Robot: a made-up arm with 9 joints.
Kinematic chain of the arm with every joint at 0, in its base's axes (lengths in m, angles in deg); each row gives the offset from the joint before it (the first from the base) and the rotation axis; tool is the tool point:
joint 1: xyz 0 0 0.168 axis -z
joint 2: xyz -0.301 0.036 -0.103 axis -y
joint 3: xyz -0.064 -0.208 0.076 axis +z
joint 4: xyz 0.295 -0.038 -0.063 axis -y
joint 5: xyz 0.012 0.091 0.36 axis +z
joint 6: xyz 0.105 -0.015 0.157 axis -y
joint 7: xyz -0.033 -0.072 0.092 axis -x
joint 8: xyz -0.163 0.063 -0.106 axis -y
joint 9: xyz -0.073 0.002 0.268 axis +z
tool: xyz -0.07 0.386 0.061
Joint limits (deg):
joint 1: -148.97..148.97
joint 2: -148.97..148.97
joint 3: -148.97..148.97
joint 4: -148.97..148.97
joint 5: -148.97..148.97
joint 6: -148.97..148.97
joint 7: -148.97..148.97
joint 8: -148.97..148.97
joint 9: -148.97..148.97
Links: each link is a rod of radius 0.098 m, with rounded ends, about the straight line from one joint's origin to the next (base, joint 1, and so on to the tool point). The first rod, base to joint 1, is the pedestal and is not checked.
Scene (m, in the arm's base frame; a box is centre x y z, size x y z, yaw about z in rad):
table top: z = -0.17
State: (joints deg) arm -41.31 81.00 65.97 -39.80 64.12 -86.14 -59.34 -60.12 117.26
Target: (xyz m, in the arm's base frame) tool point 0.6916 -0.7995 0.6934
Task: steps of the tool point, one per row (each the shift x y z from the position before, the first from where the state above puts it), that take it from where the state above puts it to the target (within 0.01 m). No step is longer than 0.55 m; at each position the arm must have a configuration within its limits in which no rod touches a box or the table.
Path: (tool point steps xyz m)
1: 0.0438 -0.3791 0.2865
2: 0.2154 -0.4055 0.1826
3: 0.3761 -0.3252 0.0531
4: 0.4673 -0.1577 -0.0785
5: 0.4528 0.0448 -0.1901

